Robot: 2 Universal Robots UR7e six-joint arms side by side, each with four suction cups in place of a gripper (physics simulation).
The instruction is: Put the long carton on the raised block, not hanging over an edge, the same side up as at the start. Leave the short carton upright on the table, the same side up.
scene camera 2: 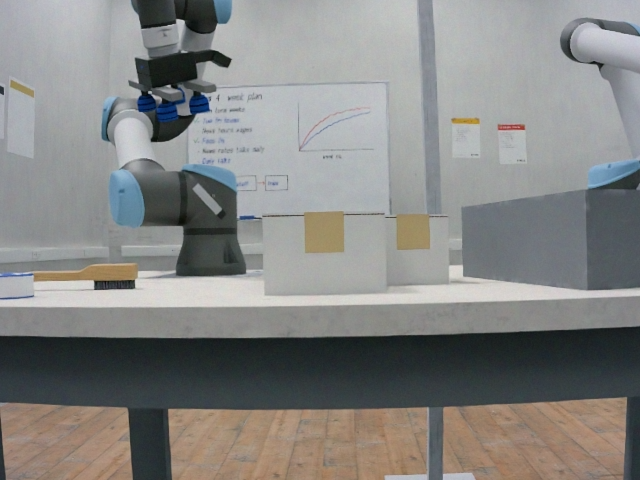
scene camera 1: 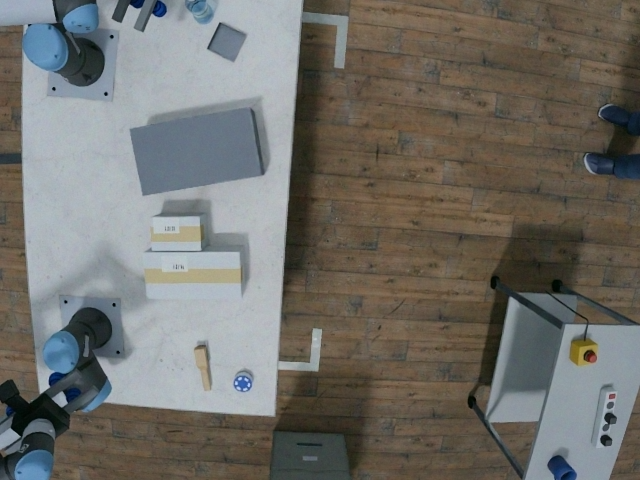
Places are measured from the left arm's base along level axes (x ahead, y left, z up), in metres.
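Pixels of known places: right hand, tool point: (scene camera 2: pixel 172 110); left arm's base, link origin: (scene camera 1: pixel 82 63); right arm's base, link origin: (scene camera 2: pixel 211 274) (scene camera 1: pixel 92 327).
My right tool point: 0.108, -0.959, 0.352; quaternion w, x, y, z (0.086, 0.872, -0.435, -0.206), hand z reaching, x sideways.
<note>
Ahead of a thing's pixels: the offset from my right tool point to its top centre, as dx, dy, dz. "spot": to the spot under its first point.
The long white carton @[+0.341, +0.343, -0.250] (scene camera 1: pixel 193 290) (scene camera 2: pixel 284 268) with a tan tape band lies on the table, label up. The short white carton @[+0.279, +0.468, -0.250] (scene camera 1: pixel 175 235) (scene camera 2: pixel 416 266) stands close beside it, between it and the raised block. The grey raised block @[+0.321, +0.720, -0.232] (scene camera 1: pixel 199 149) (scene camera 2: pixel 524 245) has a bare top and is turned slightly. My left gripper (scene camera 1: pixel 148 6) is partly cut off at the top edge in scene camera 1; its visible cups hold nothing. My right gripper (scene camera 1: pixel 43 405) (scene camera 2: pixel 170 104) is open and empty, raised off the table's lower left corner in scene camera 1, away from both cartons.
A wooden brush @[+0.384, -0.016, -0.315] (scene camera 1: pixel 202 364) (scene camera 2: pixel 98 272) and a round blue-and-white tin @[+0.526, -0.051, -0.321] (scene camera 1: pixel 242 382) (scene camera 2: pixel 16 286) lie on the table below the long carton in scene camera 1. A small grey tray @[+0.353, +1.067, -0.332] (scene camera 1: pixel 227 42) and a clear blue vessel @[spot: +0.288, +1.122, -0.238] (scene camera 1: pixel 200 10) are near the upper end.
</note>
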